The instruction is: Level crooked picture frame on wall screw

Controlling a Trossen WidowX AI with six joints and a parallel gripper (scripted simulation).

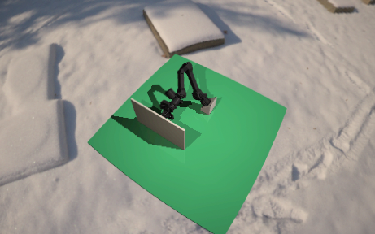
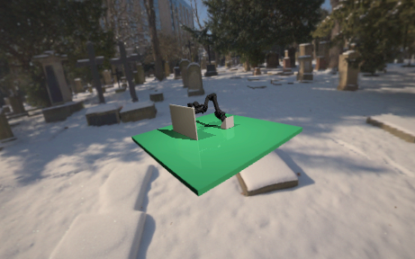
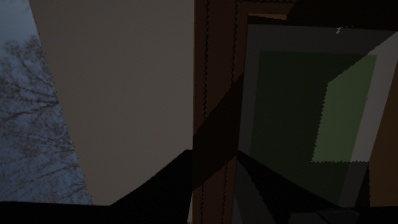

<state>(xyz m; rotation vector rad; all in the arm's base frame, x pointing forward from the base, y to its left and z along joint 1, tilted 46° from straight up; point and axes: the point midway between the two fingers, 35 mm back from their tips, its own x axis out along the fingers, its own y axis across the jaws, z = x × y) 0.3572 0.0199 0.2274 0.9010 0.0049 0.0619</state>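
Right now my gripper tip is 10 mm to the right of the picture frame and 50 mm above it. Round my gripper tip: wall panel: 20 mm ahead, 20 mm to the right, 60 mm below.
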